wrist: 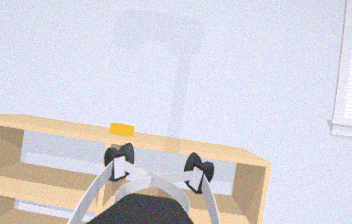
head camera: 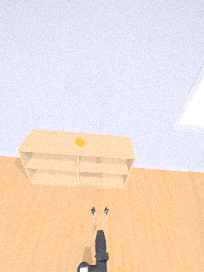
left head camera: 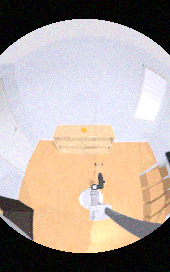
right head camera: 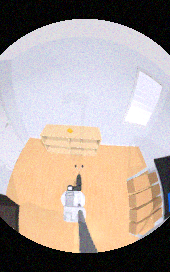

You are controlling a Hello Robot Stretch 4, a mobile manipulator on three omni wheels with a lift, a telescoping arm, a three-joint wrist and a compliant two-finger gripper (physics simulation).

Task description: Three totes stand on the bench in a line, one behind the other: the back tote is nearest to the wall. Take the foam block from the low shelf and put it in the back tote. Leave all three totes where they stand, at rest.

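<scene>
The foam block is orange-yellow and lies on the top board of the low wooden shelf, by the wall. My gripper is open and empty, in front of the shelf and apart from it. In the wrist view the block shows beyond and above the left fingertip. A small piece of blue, perhaps a tote, shows at the right edge of the right head view. Three separate totes cannot be made out.
Brown boxes stand in a column at the right, below the dark bench top. A dark cabinet stands at the left. A window is in the wall at the right.
</scene>
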